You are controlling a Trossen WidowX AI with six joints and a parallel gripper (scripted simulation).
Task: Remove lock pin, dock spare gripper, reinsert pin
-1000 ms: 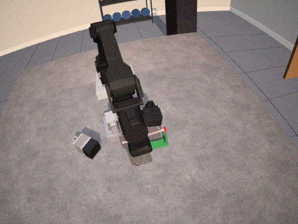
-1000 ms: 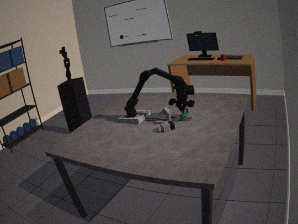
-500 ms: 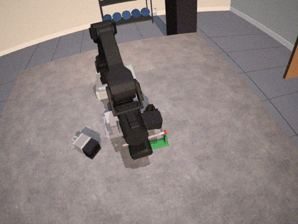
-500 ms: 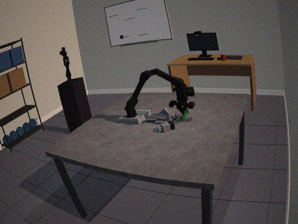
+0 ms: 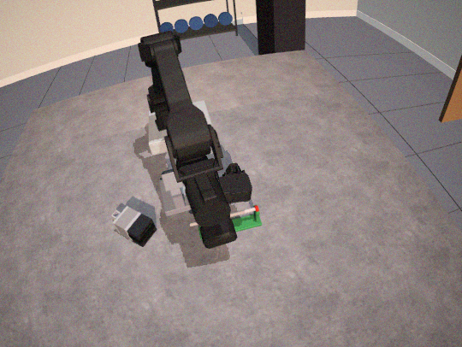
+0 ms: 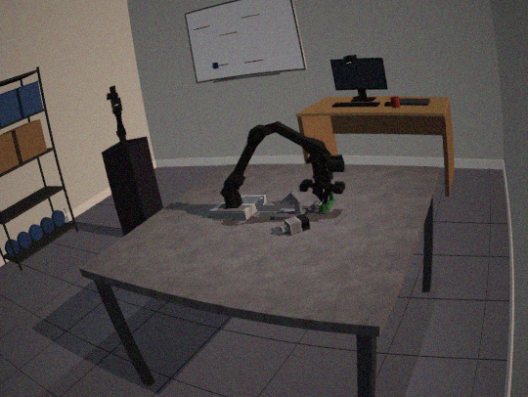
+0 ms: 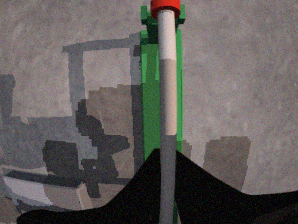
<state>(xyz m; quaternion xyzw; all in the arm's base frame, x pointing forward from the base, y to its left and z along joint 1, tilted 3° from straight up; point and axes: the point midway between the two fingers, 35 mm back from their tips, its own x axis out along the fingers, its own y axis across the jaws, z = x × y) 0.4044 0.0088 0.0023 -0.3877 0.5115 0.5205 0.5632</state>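
Right now the green cradle is 2 cm to the left of my gripper tip. The rest, counted from my gripper tip: mount socket (13 cm behind, 6 cm to the right, 3 cm above); spare gripper (9 cm behind, 19 cm to the right).
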